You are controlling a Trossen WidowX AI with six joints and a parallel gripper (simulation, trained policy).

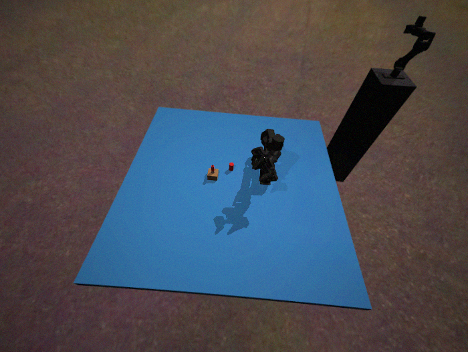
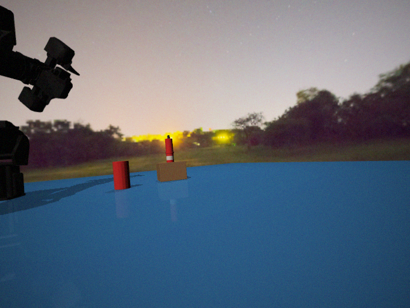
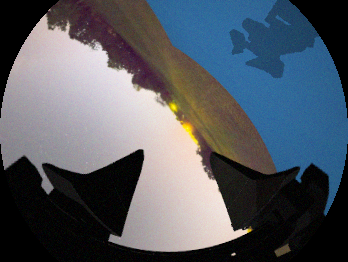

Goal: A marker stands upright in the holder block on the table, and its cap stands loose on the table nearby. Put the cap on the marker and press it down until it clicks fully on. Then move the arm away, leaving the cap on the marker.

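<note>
The red cap lies 270 mm below my gripper tip, 260 mm to the right of it and 120 mm ahead of it. From my gripper tip the other things lie so: brown holder block: 270 mm below, 230 mm ahead, 190 mm to the right; red marker: 230 mm ahead, 210 mm below, 190 mm to the right.
</note>
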